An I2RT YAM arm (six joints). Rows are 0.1 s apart.
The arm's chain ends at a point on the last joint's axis. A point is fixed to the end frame.
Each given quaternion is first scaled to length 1.
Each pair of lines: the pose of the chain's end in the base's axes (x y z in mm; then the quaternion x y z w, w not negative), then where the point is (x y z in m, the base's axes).
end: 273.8 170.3 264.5 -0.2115 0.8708 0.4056 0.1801
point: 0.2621 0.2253 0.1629
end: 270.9 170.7 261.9 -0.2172 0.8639 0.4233 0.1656
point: 0.2548 0.2282 0.1622
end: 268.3 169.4 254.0 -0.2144 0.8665 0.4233 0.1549
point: 0.2499 0.2262 0.1544
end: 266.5 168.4 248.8 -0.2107 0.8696 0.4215 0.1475
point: 0.2466 0.2245 0.1490
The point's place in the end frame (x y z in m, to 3 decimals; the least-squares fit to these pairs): 0.047 -0.026 0.103
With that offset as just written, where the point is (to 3 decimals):
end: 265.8 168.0 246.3 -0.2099 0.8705 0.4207 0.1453
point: 0.245 0.224 0.146
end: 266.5 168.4 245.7 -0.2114 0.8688 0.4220 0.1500
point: 0.247 0.225 0.146
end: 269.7 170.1 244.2 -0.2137 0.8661 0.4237 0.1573
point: 0.252 0.227 0.145
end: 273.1 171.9 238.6 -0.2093 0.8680 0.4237 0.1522
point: 0.254 0.229 0.139
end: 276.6 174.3 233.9 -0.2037 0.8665 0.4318 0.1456
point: 0.256 0.233 0.136
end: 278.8 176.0 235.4 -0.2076 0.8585 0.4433 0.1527
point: 0.259 0.237 0.139
